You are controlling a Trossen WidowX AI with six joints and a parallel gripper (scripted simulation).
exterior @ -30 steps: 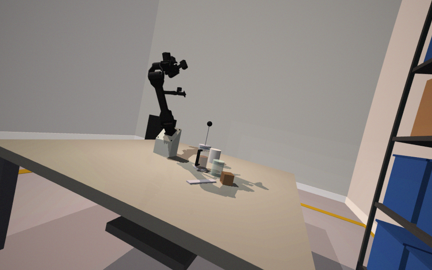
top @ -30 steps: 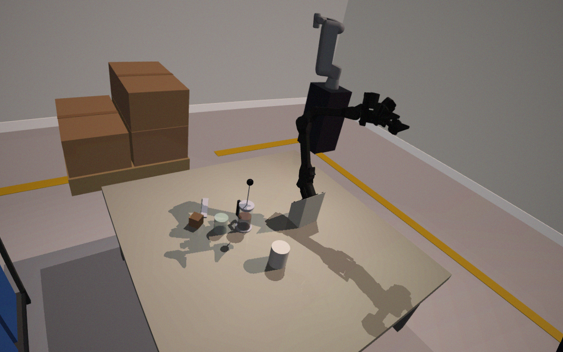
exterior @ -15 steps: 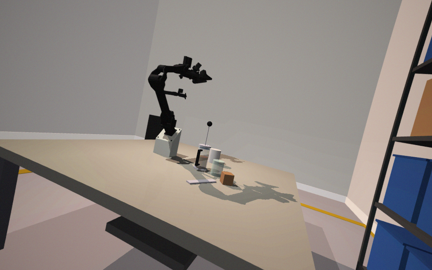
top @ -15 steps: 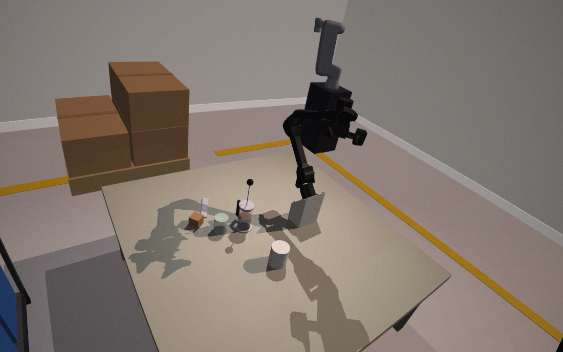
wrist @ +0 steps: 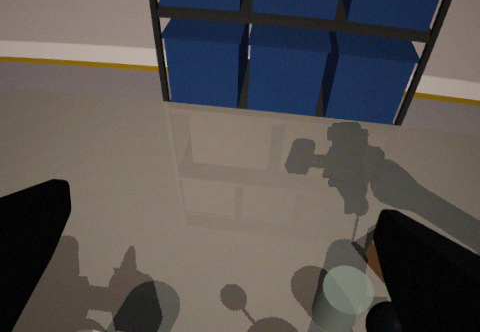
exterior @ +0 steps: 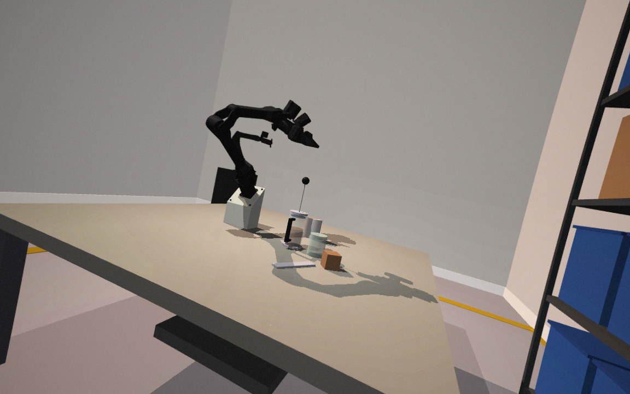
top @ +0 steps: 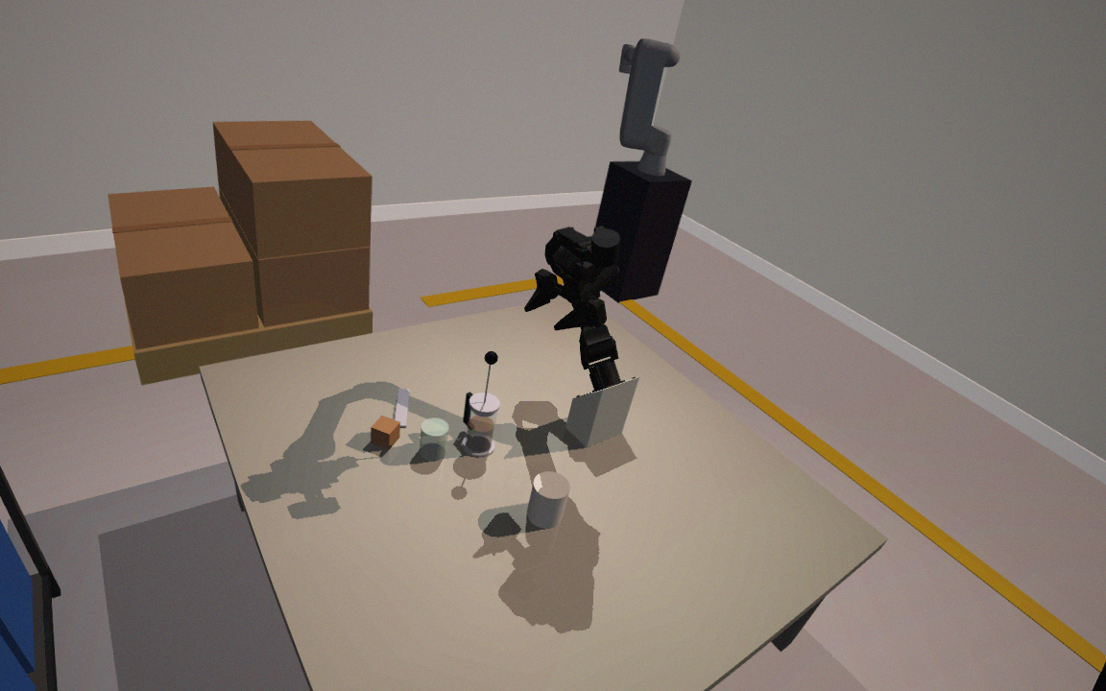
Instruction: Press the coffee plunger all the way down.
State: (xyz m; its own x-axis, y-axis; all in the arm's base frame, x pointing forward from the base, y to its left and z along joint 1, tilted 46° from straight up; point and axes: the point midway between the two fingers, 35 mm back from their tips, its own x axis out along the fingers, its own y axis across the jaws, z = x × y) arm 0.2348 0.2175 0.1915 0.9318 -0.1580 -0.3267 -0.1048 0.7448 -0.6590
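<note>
My gripper tip is now 290 mm above the glass coffee press, 120 mm to the left of it and 30 mm short of it. From my gripper tip the other things lie so: flat white bar (420 mm below, 310 mm to the right, 140 mm ahead).
</note>
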